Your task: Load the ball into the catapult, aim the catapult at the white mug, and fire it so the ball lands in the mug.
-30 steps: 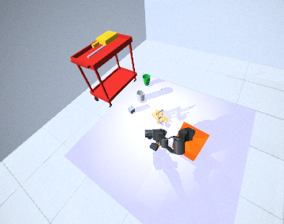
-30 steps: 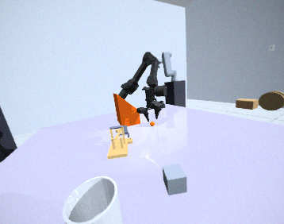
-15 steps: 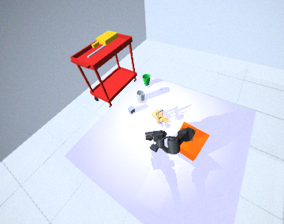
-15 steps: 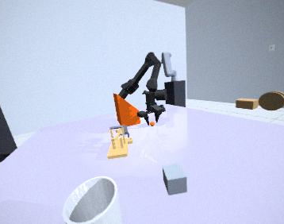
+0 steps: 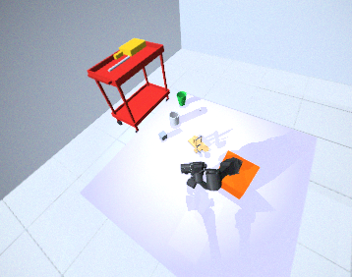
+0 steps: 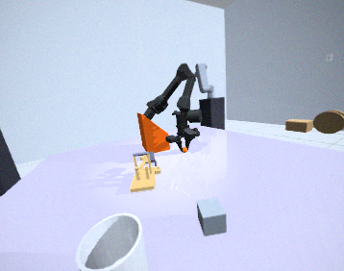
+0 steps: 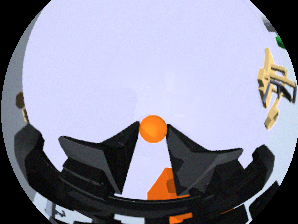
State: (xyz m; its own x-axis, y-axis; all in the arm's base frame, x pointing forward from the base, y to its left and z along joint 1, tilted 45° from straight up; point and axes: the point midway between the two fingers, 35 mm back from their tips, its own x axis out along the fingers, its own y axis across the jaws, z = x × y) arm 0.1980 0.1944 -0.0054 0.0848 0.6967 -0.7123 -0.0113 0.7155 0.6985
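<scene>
The wooden catapult is 11 cm ahead of my gripper tip, 23 cm to the right of it and 4 cm above it. Round my gripper tip: orange ball (1 cm above); grey cube (42 cm ahead, 18 cm to the right, 2 cm above); white mug (44 cm ahead, 38 cm to the right, 2 cm above).
</scene>
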